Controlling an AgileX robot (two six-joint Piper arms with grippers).
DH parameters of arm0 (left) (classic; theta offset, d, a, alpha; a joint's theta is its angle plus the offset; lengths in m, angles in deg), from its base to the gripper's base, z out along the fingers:
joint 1: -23.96 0.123 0 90
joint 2: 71.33 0 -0.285 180
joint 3: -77.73 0 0.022 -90
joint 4: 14.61 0.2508 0 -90
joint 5: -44.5 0 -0.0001 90
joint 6: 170.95 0.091 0 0
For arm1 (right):
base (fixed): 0 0 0 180
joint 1: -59.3 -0.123 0 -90
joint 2: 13.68 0 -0.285 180
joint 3: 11.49 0 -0.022 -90
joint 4: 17.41 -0.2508 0 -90
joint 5: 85.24 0 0.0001 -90
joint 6: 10.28 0.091 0 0
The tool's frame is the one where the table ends.
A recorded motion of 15 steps. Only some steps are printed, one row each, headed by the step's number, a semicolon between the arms.
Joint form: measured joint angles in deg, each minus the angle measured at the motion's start. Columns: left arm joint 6, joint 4, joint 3, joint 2, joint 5, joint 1; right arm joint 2, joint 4, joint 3, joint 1, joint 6, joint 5.
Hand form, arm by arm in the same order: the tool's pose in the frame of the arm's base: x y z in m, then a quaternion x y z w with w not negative. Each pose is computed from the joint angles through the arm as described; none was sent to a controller.
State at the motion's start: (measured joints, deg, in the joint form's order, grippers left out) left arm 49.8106 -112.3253 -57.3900 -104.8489 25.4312 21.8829; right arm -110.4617 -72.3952 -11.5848 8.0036 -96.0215 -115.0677
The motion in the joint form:
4: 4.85 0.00 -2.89 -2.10 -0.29 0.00; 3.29 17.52 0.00 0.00 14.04 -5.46
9: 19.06 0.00 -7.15 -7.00 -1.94 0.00; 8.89 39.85 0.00 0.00 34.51 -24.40
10: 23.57 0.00 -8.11 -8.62 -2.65 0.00; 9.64 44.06 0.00 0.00 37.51 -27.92
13: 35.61 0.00 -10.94 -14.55 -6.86 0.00; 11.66 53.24 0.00 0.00 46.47 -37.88
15: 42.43 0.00 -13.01 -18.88 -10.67 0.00; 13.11 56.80 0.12 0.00 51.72 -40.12
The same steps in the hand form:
4: 0.0904 -0.0333 0.3867 -0.13611 0.59876 -0.44924 0.64896; 0.1880 0.2859 0.3685 -0.67577 0.54440 0.20367 0.45330
9: 0.1054 -0.0363 0.4024 -0.05158 0.61540 -0.37312 0.69239; 0.1695 0.2424 0.3702 -0.70737 0.61620 0.12627 0.32246
10: 0.1113 -0.0375 0.4048 -0.02432 0.62103 -0.34884 0.70146; 0.1683 0.2334 0.3695 -0.70879 0.63128 0.10012 0.29847
13: 0.1336 -0.0444 0.4084 0.06221 0.63604 -0.29611 0.70986; 0.1639 0.2086 0.3697 -0.68889 0.68532 0.03966 0.23280
15: 0.1497 -0.0503 0.4097 0.11994 0.63963 -0.27563 0.70747; 0.1620 0.1979 0.3741 -0.66110 0.71466 0.01869 0.22772

